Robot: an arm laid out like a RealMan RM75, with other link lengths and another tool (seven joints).
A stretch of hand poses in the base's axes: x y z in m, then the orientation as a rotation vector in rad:
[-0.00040 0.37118 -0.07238 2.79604 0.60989 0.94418]
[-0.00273 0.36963 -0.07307 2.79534 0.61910 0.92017]
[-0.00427 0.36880 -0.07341 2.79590 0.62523 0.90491]
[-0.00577 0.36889 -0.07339 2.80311 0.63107 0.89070]
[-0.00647 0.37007 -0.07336 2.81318 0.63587 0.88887]
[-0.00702 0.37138 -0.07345 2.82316 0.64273 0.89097]
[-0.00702 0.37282 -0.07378 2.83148 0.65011 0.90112]
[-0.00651 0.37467 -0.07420 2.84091 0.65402 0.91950]
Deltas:
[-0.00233 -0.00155 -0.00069 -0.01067 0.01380 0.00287]
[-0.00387 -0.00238 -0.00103 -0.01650 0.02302 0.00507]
[-0.00537 -0.00229 -0.00101 -0.01602 0.03418 0.00819]
[-0.00607 -0.00111 -0.00098 -0.00804 0.03939 0.01263]
[-0.00662 0.00020 -0.00107 0.00139 0.04253 0.01895]
[-0.00662 0.00164 -0.00140 0.01257 0.04062 0.02641]
[-0.00611 0.00349 -0.00182 0.02807 0.03435 0.03275]

